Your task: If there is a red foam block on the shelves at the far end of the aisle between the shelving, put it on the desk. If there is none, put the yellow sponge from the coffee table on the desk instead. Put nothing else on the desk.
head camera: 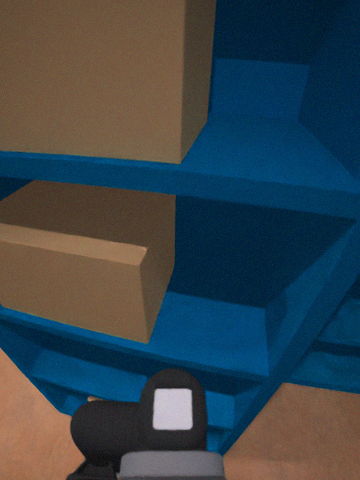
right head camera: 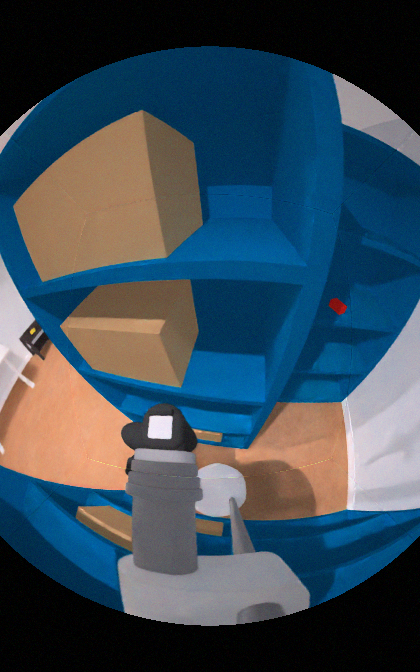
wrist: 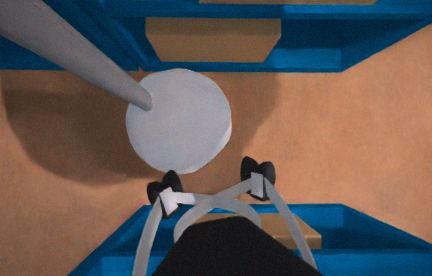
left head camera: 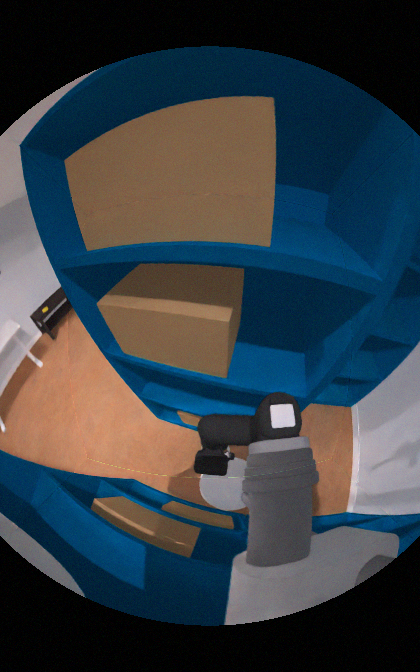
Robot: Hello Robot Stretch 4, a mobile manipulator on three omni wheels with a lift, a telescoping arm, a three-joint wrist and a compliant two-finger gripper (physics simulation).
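A small red block lies on a shelf of the blue shelving beyond the near unit, at the right of the right head view. The yellow sponge is on the dark coffee table, far off at the left. A white table, possibly the desk, is cut by the left edge. My gripper is open and empty, pointing down over the aisle floor, away from the red block. Its fingertips cannot be made out in the head views.
A near blue shelf unit with large cardboard boxes fills the front. More blue shelving stands on the aisle's opposite side. A pale round disc with a grey pole is low between them. A white wall bounds the right.
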